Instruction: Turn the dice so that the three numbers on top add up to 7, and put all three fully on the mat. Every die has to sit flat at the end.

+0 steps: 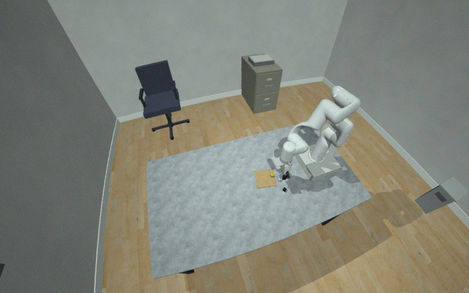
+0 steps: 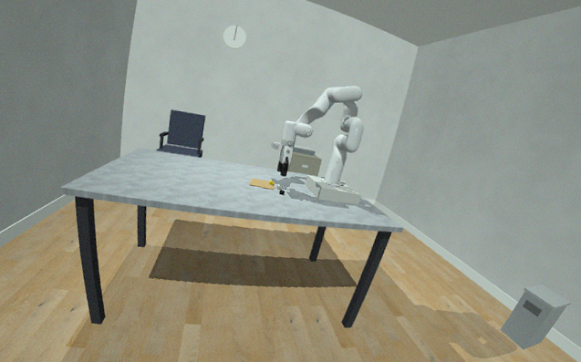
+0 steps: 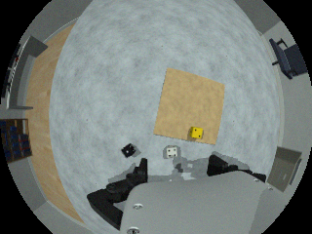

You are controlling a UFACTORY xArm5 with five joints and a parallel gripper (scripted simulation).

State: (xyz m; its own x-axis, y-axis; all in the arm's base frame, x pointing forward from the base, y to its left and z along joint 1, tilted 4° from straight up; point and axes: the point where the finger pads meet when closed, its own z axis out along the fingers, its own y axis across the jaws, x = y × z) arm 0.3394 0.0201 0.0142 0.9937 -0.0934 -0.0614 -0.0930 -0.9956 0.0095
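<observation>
Now: hand 9 cm above the white die. Also, from my hand: black die 9 cm to the left, 9 cm below, 1 cm ahead; yellow die 8 cm below, 5 cm to the right, 3 cm ahead; tan mat 10 cm below, 8 cm ahead, 5 cm to the right.
</observation>
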